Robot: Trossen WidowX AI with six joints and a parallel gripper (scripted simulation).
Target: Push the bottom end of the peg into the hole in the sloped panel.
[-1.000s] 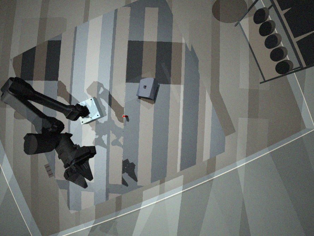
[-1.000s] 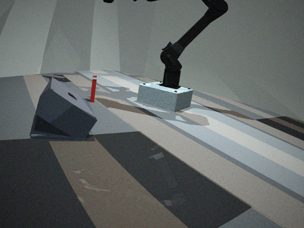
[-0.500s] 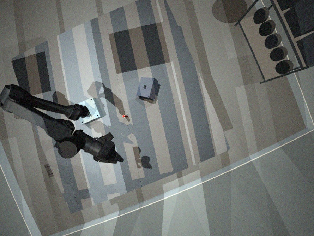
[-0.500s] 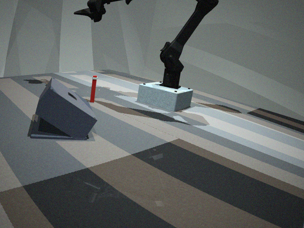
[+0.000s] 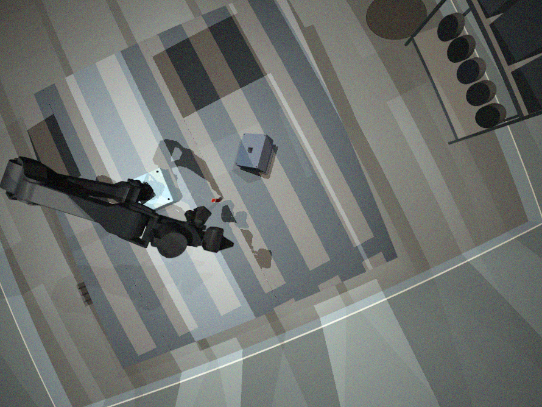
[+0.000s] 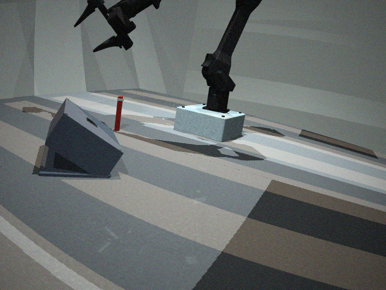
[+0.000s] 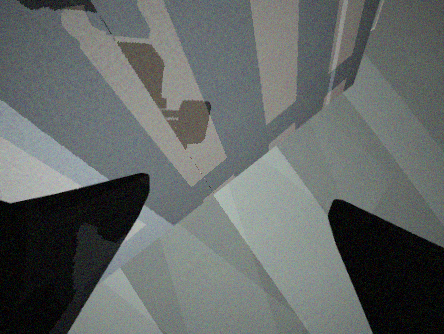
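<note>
The red peg lies 1 cm ahead of my gripper tip, 15 cm to the left of it and 16 cm below it. Round my gripper tip: sloped panel: 24 cm ahead, 22 cm to the left, 17 cm below.
</note>
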